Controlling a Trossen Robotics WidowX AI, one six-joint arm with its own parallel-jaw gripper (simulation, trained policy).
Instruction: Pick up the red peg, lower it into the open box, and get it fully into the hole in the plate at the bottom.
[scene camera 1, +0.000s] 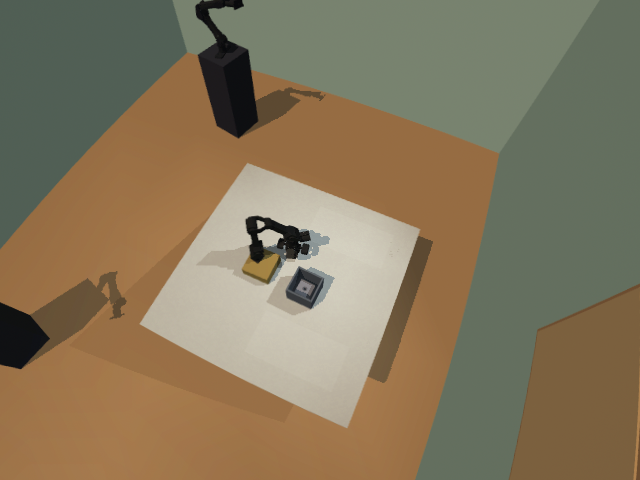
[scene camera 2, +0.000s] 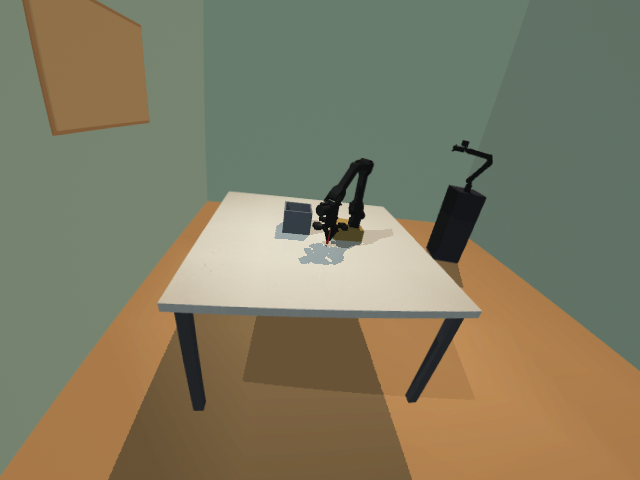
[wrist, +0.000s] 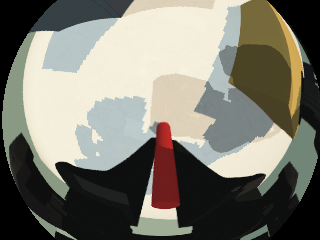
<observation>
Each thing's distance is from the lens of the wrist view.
my gripper (wrist: 163, 143): 10 cm
red peg (wrist: 165, 194): 5 cm
</observation>
